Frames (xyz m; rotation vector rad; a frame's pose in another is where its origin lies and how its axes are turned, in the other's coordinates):
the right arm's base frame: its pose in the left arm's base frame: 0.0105 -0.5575 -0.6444 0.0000 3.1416 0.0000
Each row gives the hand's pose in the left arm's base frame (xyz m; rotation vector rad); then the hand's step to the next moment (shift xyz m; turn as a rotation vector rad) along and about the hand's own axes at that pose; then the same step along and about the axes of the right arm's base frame.
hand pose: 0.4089 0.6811 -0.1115 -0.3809 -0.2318 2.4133
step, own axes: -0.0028 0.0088 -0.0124 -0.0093 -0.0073 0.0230
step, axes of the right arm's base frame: -0.0009 -0.0077 0.0134 -0.0036 -0.0020 -0.0255
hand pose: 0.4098 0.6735 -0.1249 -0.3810 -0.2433 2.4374
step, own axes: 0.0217 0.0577 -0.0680 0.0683 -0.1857 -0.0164
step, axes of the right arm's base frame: 0.0271 -0.0255 0.0839 -0.0618 0.1876 -0.0198
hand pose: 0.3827 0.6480 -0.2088 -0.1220 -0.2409 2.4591
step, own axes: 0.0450 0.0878 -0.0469 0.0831 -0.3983 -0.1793
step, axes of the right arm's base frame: 0.0815 -0.0327 0.0650 -0.2033 0.3834 0.0968
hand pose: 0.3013 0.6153 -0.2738 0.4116 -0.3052 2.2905
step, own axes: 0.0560 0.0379 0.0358 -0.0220 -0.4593 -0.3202
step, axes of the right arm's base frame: 0.0571 -0.0008 -0.0510 -0.2884 0.4033 0.2610
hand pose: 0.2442 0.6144 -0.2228 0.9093 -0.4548 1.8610
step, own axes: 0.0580 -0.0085 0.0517 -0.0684 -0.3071 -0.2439
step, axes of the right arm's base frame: -0.0136 0.0054 -0.0768 -0.1942 0.2564 0.2345
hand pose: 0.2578 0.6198 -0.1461 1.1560 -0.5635 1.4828
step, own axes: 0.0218 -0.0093 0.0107 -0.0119 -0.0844 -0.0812
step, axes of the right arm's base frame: -0.0145 0.0036 -0.0213 -0.0491 0.0856 0.0641
